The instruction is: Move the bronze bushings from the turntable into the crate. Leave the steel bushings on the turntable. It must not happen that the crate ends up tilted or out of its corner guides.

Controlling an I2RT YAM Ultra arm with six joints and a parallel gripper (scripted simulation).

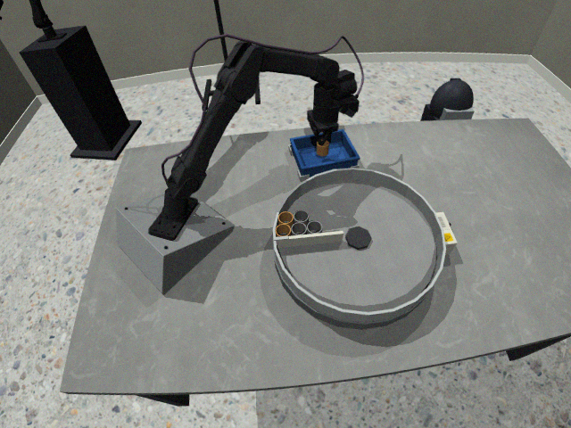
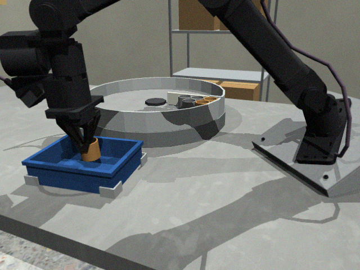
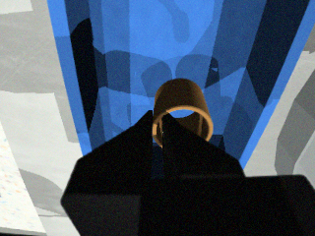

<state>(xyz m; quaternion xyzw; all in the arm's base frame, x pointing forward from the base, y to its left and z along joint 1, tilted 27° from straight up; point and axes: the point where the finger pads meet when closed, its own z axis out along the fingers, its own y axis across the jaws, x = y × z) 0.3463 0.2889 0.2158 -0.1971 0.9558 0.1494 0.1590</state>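
My gripper is now 40 mm above the blue crate, 10 mm to the left of it and 10 mm short of it. From my hand the other things lie so: turntable: 340 mm to the right, 130 mm ahead, 10 mm below.
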